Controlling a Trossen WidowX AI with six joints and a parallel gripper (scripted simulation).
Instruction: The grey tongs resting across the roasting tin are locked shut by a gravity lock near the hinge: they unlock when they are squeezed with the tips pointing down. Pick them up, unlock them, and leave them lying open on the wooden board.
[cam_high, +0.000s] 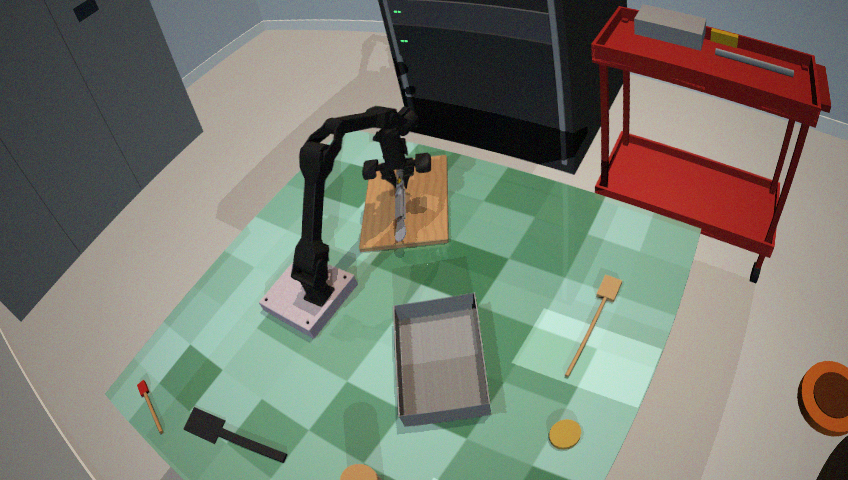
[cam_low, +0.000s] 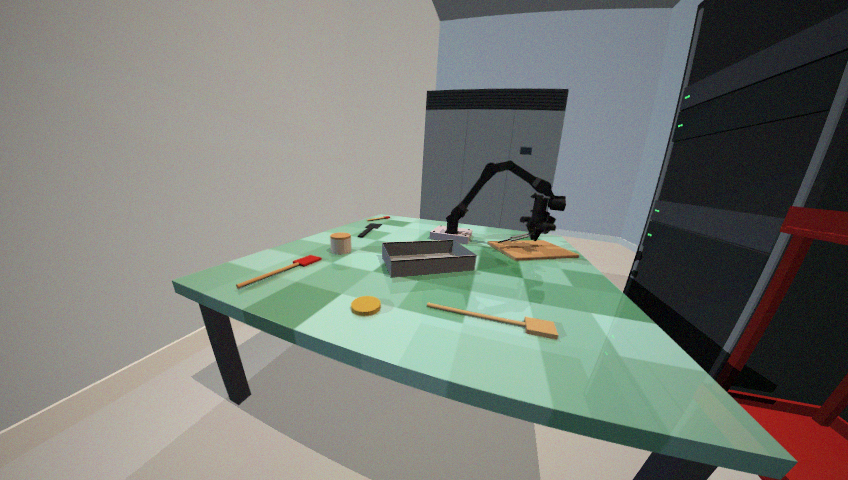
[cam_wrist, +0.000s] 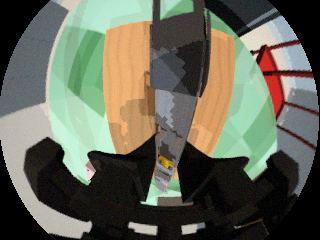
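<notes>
My gripper tip is now 10 mm to the left of the yellow lock piece and 40 mm below it. From my gripper tip the other things lie so: black spatula (20 mm behind, 870 mm to the right, 50 mm below); wooden board (40 mm below); roasting tin (360 mm ahead, 440 mm to the right, 20 mm below).
</notes>
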